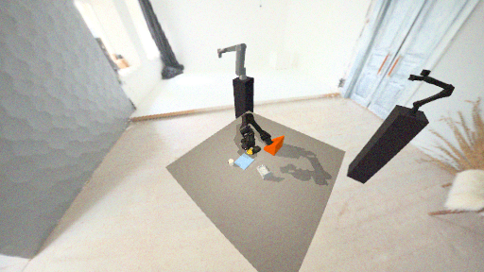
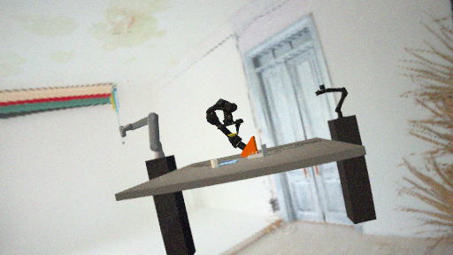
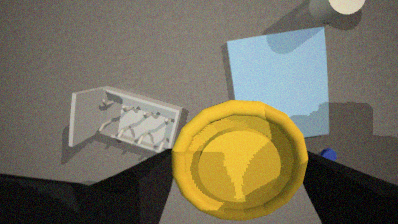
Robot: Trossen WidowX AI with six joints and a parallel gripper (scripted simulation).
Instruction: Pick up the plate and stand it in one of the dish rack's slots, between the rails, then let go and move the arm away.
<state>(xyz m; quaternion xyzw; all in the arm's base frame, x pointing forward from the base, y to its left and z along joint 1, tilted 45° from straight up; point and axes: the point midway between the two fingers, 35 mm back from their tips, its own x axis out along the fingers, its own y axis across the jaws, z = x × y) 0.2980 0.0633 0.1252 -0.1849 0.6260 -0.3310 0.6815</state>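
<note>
The dish rack lies 16 cm below my gripper tip and 14 cm to the left of it. From my gripper tip the other things lie so: yellow plate 1 cm above; light-blue mat 18 cm below, 7 cm to the right; cream round object 16 cm below, 15 cm to the right, 10 cm ahead.
</note>
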